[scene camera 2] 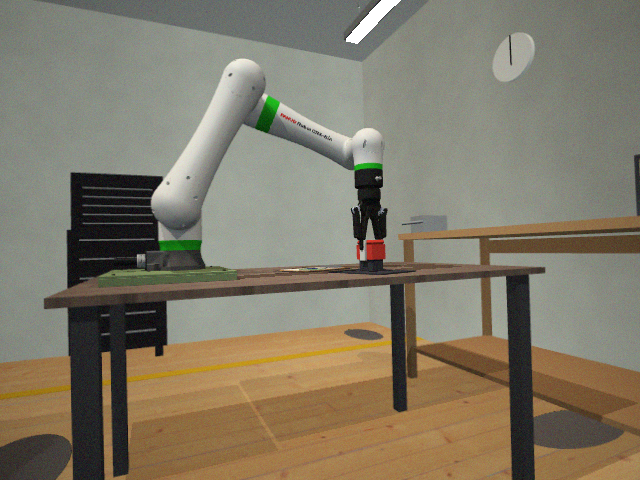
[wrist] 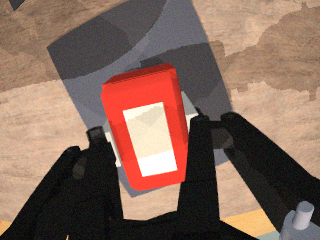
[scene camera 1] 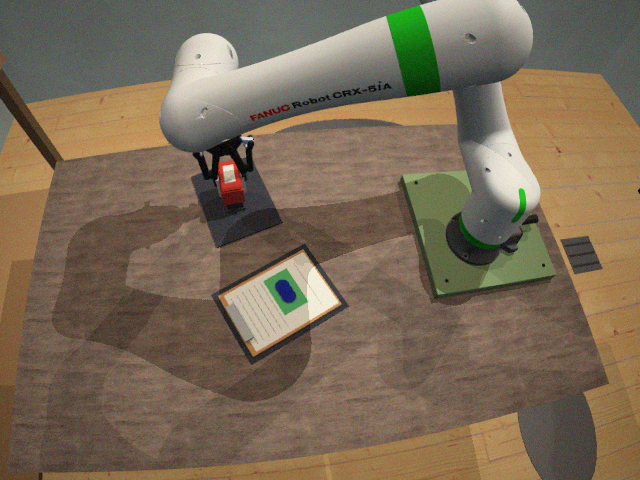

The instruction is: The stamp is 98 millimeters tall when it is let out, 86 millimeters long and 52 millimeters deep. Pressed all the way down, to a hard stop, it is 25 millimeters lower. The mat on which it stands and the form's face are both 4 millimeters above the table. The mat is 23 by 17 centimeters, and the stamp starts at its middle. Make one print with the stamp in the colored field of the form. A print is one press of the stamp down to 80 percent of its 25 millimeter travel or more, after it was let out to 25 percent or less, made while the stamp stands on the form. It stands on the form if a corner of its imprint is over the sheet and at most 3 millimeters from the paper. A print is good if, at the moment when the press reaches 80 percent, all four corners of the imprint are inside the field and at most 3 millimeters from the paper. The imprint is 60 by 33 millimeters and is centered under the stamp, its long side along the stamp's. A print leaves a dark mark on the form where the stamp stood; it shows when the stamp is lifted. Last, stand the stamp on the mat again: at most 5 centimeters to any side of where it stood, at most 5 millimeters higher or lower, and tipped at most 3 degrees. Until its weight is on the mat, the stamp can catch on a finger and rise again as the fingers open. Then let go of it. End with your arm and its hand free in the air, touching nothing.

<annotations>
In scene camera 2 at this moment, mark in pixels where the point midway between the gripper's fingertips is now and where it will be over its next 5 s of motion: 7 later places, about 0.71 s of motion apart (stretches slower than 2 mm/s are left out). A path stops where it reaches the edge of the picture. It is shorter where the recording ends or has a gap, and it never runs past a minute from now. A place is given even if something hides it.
My gripper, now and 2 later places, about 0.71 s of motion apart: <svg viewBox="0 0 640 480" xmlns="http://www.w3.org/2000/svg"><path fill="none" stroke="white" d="M370 260L370 259L370 232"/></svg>
</annotations>
